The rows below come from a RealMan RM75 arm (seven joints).
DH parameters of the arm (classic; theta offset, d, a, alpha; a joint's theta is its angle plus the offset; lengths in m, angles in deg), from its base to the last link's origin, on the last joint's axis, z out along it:
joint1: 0 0.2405 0 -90
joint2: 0 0 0 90
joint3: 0 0.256 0 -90
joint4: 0 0 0 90
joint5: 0 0.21 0 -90
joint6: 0 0 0 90
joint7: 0 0.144 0 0
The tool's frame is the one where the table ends.
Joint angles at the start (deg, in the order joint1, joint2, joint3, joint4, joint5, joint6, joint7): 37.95 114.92 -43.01 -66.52 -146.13 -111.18 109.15
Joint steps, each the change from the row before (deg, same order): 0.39 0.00 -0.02 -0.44 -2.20 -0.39 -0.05; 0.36 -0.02 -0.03 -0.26 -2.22 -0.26 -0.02; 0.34 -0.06 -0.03 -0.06 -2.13 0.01 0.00; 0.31 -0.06 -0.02 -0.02 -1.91 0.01 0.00; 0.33 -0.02 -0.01 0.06 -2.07 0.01 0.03; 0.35 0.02 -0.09 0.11 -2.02 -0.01 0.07
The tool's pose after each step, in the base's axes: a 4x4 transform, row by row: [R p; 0 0 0 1], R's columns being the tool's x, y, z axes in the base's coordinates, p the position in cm. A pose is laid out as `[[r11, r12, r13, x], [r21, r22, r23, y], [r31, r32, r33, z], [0, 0, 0, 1]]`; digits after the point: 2 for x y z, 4 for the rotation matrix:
[[0.8408, -0.5022, 0.2020, 23.45], [-0.5211, -0.8520, 0.0510, 33.79], [0.1465, -0.1481, -0.9781, 8.53], [0, 0, 0, 1]]
[[0.8305, -0.5039, 0.2373, 23.68], [-0.5273, -0.8485, 0.0436, 33.80], [0.1794, -0.1614, -0.9705, 8.70], [0, 0, 0, 1]]
[[0.8186, -0.5064, 0.2711, 23.95], [-0.5350, -0.8440, 0.0387, 33.85], [0.2092, -0.1767, -0.9618, 8.88], [0, 0, 0, 1]]
[[0.8068, -0.5085, 0.3009, 24.19], [-0.5419, -0.8398, 0.0339, 33.89], [0.2355, -0.1905, -0.9530, 9.04], [0, 0, 0, 1]]
[[0.7925, -0.5118, 0.3317, 24.45], [-0.5502, -0.8346, 0.0270, 33.91], [0.2630, -0.2040, -0.9430, 9.18], [0, 0, 0, 1]]
[[0.7775, -0.5147, 0.3613, 24.68], [-0.5577, -0.8298, 0.0181, 33.92], [0.2905, -0.2156, -0.9323, 9.28], [0, 0, 0, 1]]

